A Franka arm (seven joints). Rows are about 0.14 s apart.
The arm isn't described. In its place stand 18 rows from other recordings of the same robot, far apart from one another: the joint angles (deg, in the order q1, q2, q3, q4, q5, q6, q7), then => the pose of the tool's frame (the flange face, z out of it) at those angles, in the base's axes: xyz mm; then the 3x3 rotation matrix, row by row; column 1 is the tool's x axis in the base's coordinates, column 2 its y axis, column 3 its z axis.
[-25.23, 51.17, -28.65, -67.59, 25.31, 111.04, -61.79] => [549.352 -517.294 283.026], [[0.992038 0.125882 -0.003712], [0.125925 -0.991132 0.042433], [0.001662 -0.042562 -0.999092]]
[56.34, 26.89, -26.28, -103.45, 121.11, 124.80, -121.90] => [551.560 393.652 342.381], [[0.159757 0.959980 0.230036], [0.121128 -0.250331 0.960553], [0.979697 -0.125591 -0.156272]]
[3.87, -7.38, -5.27, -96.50, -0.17, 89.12, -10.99] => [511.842 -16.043 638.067], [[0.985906 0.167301 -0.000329], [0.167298 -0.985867 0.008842], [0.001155 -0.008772 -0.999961]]
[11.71, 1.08, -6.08, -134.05, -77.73, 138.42, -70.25] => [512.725 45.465 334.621], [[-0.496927 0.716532 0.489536], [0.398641 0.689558 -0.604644], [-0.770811 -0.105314 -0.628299]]
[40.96, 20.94, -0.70, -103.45, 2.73, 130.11, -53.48] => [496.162 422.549 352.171], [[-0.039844 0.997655 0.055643], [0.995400 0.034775 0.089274], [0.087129 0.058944 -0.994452]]
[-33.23, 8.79, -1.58, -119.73, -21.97, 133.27, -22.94] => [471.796 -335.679 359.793], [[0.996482 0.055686 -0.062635], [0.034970 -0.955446 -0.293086], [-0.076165 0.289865 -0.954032]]
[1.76, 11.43, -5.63, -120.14, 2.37, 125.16, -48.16] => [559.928 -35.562 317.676], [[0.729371 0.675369 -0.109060], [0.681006 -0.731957 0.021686], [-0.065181 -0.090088 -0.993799]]
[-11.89, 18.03, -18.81, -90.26, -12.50, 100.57, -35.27] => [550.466 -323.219 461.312], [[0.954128 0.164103 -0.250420], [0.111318 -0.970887 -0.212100], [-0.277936 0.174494 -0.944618]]
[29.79, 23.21, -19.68, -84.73, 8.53, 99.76, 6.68] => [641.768 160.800 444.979], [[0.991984 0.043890 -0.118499], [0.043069 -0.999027 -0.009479], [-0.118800 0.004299 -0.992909]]
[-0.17, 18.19, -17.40, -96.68, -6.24, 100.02, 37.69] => [589.979 -180.838 404.335], [[0.587028 -0.756926 -0.287160], [-0.805941 -0.579930 -0.118911], [-0.076526 0.301239 -0.950473]]
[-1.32, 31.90, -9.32, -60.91, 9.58, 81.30, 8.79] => [685.141 -76.721 502.276], [[0.932824 -0.313547 -0.177562], [-0.297568 -0.948212 0.111119], [-0.203207 -0.050818 -0.977816]]
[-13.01, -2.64, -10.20, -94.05, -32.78, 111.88, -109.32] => [512.459 -261.760 665.886], [[-0.008214 0.991626 0.128879], [0.799460 0.083930 -0.594827], [-0.600663 0.098148 -0.793455]]
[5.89, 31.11, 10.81, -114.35, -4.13, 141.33, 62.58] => [576.060 171.429 183.779], [[0.717425 -0.692673 -0.074197], [-0.692397 -0.720736 0.033576], [-0.076734 0.027286 -0.996678]]
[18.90, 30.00, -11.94, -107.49, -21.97, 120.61, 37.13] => [604.188 60.736 220.623], [[0.960026 -0.221181 -0.171549], [-0.275836 -0.851754 -0.445454], [-0.047592 0.474967 -0.878716]]
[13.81, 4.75, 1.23, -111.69, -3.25, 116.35, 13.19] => [557.958 146.351 436.922], [[0.998297 0.057120 0.011840], [0.057622 -0.997204 -0.047585], [0.009089 0.048186 -0.998797]]
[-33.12, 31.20, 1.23, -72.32, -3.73, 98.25, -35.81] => [593.383 -380.284 436.558], [[0.991384 0.077441 -0.105646], [0.078221 -0.996931 0.003260], [-0.105069 -0.011496 -0.994398]]
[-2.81, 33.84, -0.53, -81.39, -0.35, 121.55, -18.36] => [725.099 -41.294 363.828], [[0.959046 0.261294 0.109345], [0.264590 -0.964219 -0.016551], [0.101108 0.044805 -0.993866]]
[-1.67, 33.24, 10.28, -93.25, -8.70, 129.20, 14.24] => [688.379 83.813 292.492], [[0.997380 -0.037514 0.061859], [-0.036823 -0.999246 -0.012285], [0.062273 0.009975 -0.998009]]
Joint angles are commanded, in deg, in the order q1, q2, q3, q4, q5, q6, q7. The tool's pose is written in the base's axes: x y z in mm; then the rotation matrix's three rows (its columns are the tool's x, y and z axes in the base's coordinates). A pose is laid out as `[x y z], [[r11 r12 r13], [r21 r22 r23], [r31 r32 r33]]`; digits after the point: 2 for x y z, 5 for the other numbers.
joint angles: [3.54 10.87 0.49 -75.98 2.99 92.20 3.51]
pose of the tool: [615.22 48.18 633.07], [[0.99594 0.01193 0.08917], [0.00657 -0.99817 0.06013], [0.08973 -0.05930 -0.99420]]
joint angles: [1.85 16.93 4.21 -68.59 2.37 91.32 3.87]
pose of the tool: [642.27 64.18 626.56], [[0.99476 0.03840 0.09479], [0.03156 -0.99686 0.07267], [0.09729 -0.06930 -0.99284]]
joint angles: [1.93 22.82 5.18 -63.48 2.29 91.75 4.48]
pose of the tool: [669.85 73.46 602.27], [[0.99535 0.04145 0.08699], [0.03400 -0.99576 0.08548], [0.09017 -0.08213 -0.99253]]
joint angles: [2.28 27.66 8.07 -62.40 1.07 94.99 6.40]
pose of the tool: [692.46 101.94 560.16], [[0.99578 0.05279 0.07510], [0.04539 -0.99424 0.09709], [0.07979 -0.09327 -0.99244]]
